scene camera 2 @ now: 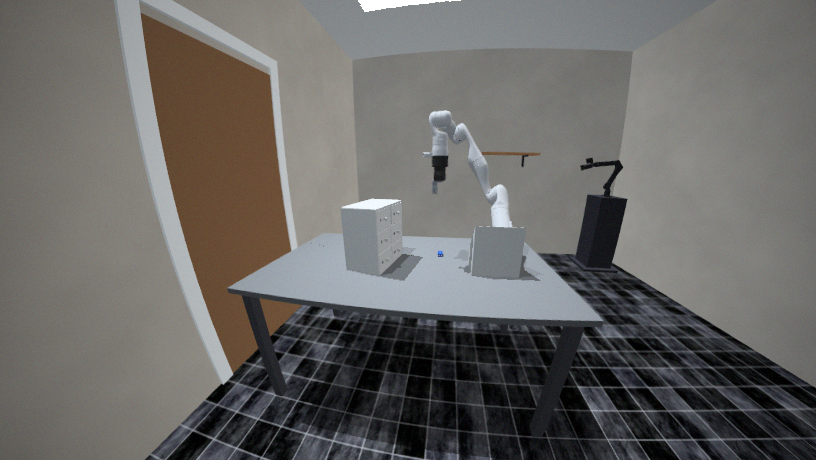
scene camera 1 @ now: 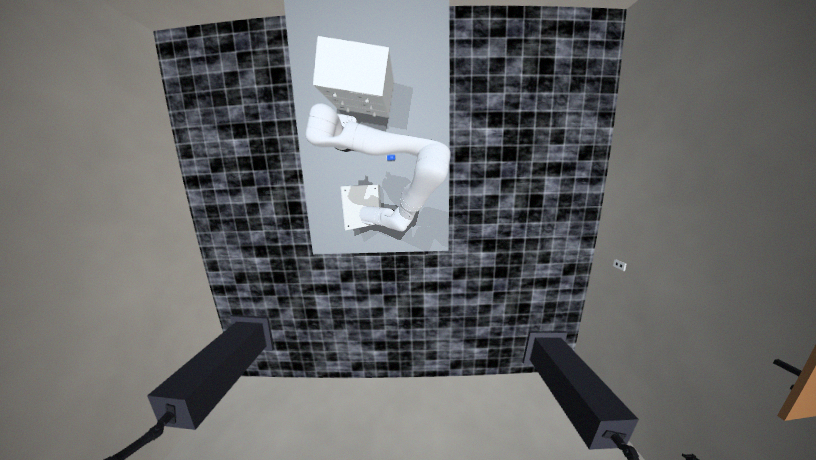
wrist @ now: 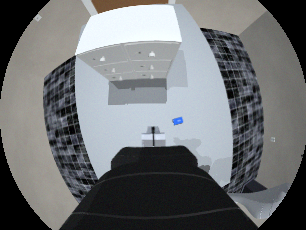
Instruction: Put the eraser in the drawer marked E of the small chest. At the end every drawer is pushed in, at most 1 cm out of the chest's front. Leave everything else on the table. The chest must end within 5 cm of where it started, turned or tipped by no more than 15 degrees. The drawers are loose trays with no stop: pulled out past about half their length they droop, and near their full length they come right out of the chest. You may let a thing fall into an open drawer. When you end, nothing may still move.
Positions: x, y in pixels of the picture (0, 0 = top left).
Labels:
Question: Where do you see a white chest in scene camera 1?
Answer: At 345, 65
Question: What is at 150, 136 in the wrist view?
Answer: My gripper.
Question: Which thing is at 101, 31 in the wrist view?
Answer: A white chest.

